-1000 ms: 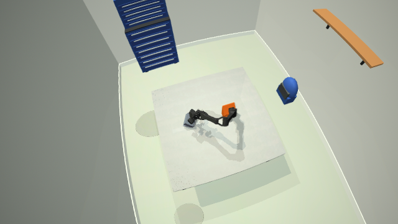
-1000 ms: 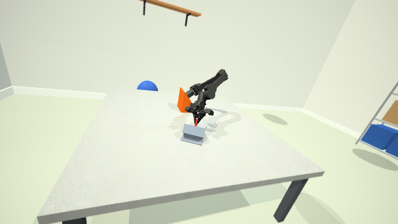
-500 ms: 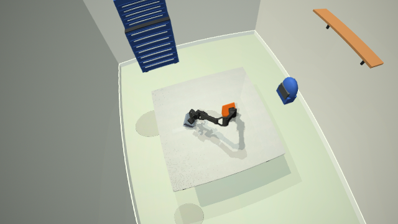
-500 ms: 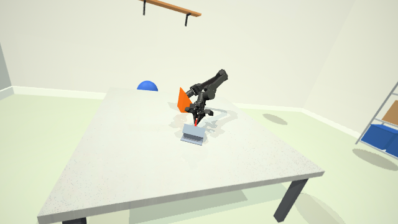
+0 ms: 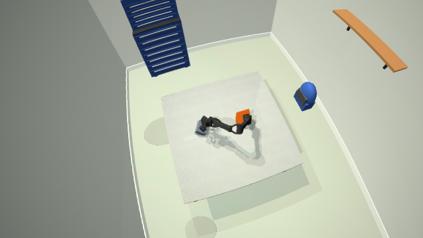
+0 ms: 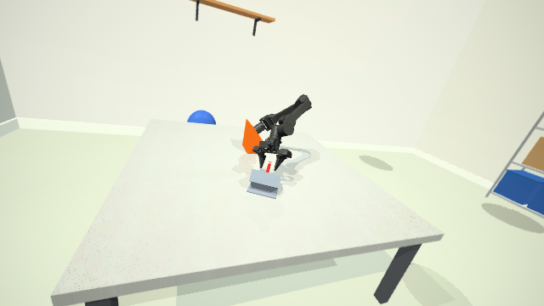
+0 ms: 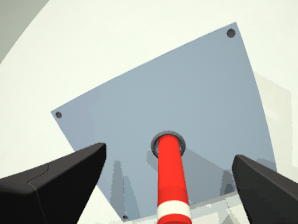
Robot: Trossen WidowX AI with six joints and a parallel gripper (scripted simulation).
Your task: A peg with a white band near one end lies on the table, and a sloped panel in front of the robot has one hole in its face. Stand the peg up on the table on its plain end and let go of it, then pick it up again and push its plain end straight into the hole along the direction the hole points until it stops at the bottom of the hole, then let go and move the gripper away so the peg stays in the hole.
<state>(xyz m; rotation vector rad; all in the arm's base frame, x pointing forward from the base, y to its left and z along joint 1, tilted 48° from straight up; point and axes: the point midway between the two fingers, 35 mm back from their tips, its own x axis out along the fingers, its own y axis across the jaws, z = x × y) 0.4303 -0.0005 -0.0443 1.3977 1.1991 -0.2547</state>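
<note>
Now: gripper tip 1 cm past the red peg, 1 cm to the right of it and 1 cm below it. From my gripper tip the other things lie so: grey sloped panel (2 cm ahead, 1 cm to the right, 4 cm below).
</note>
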